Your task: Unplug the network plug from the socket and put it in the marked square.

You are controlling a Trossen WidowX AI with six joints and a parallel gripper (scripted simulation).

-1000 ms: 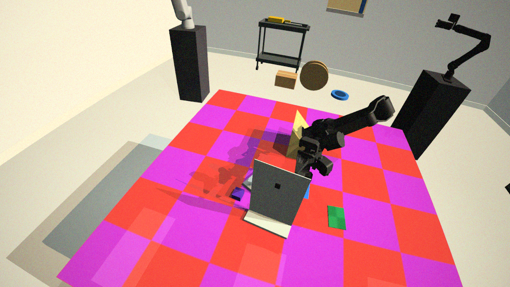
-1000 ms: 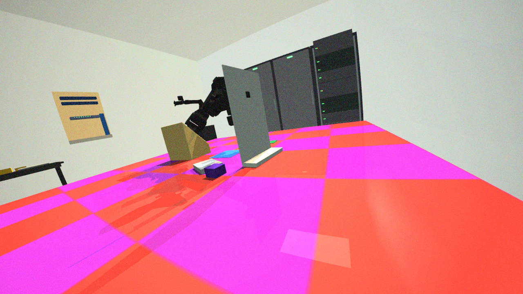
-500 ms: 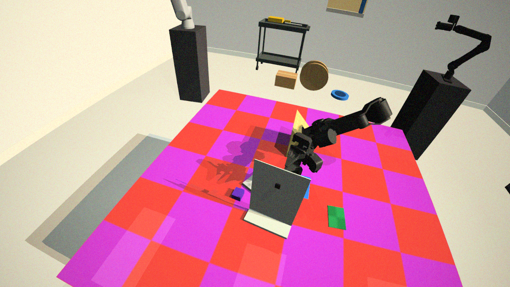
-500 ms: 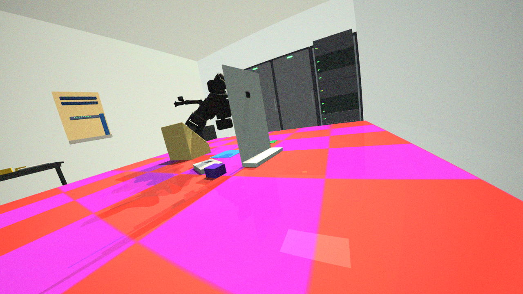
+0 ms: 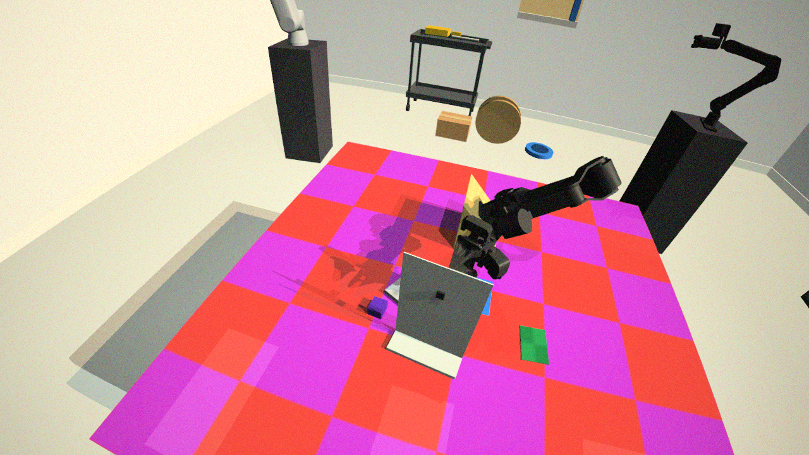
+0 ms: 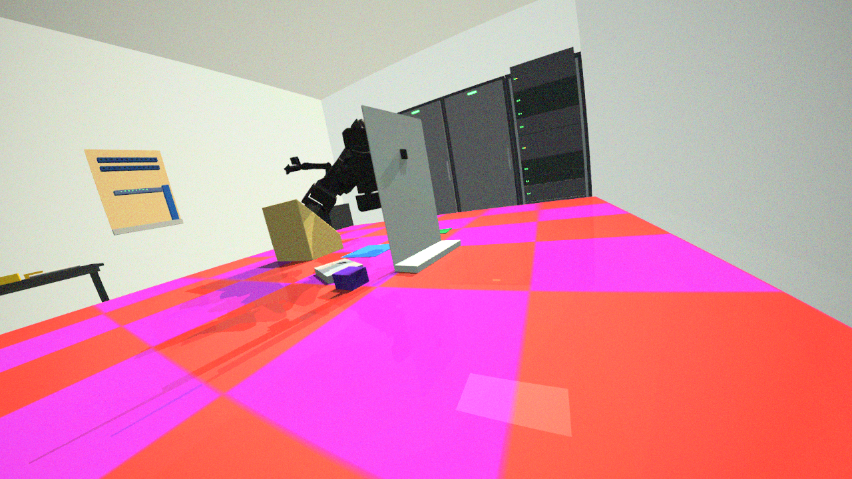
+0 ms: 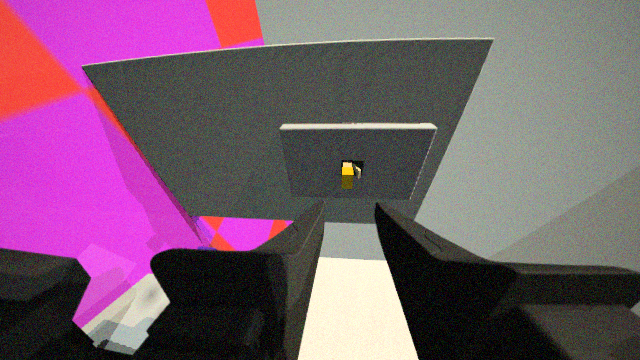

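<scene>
My gripper tip is now 4 cm short of the network plug and 1 cm to the left of it. From my gripper tip the other things lie so: grey upright panel: 6 cm ahead, 1 cm to the right, 7 cm below; flat blue square: 13 cm behind, 8 cm to the left, 20 cm below.
</scene>
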